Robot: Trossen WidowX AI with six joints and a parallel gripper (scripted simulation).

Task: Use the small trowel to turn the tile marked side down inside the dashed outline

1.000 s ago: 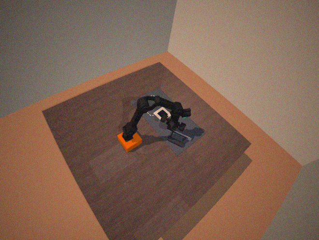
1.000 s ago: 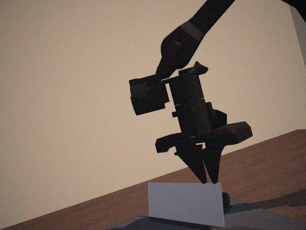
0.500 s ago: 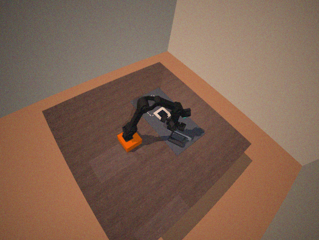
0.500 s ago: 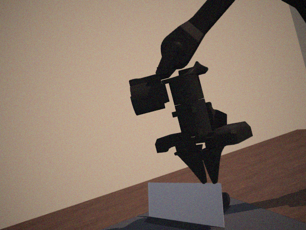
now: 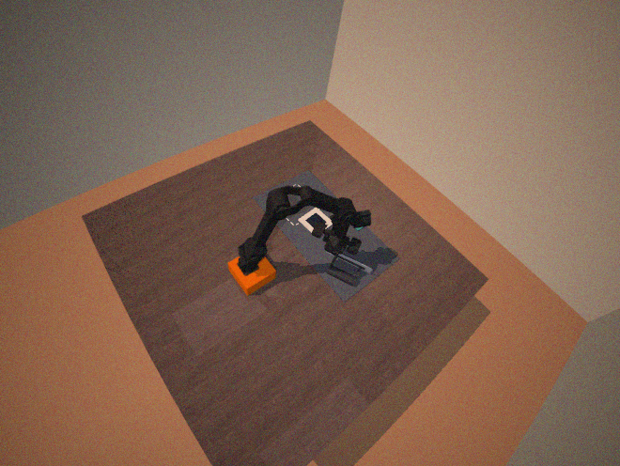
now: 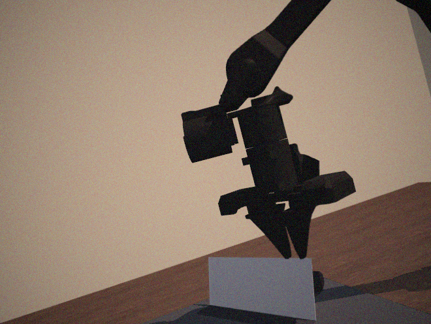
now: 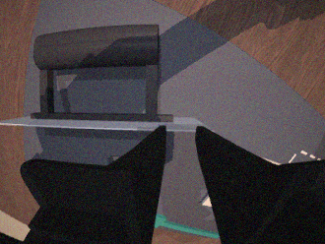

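The trowel lies 100 mm to the right of my gripper tip, 50 mm below it and 20 mm ahead of it. Also, from my gripper tip: slim teal tool (220 mm ahead, 120 mm to the left, 70 mm below); then grey mat (140 mm to the left, 90 mm below, 80 mm ahead); then cream tile (180 mm to the left, 70 mm below, 70 mm ahead).
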